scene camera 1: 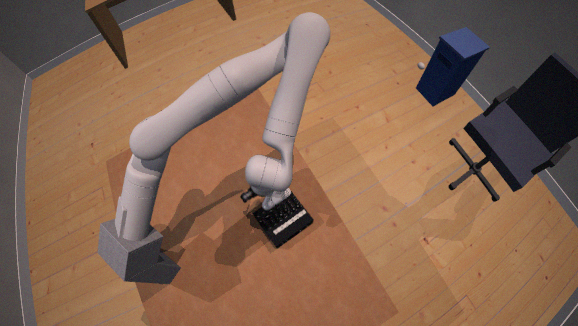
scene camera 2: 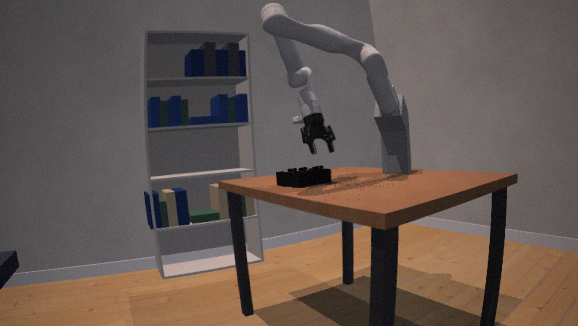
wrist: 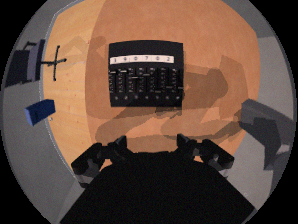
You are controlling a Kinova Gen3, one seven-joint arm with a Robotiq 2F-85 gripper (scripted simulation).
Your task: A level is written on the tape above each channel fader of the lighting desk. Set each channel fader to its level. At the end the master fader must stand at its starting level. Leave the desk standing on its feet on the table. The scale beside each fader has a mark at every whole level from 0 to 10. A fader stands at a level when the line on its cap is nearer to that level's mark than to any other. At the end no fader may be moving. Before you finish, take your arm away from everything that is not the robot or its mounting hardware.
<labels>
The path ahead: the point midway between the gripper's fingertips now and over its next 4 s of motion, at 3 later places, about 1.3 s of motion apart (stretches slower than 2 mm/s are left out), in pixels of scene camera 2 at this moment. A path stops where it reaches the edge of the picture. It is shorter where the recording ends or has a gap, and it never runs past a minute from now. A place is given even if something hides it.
The gripper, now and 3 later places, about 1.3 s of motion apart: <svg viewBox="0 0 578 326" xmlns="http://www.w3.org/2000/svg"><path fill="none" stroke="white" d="M323 153L309 143L300 136L290 148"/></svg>
</labels>
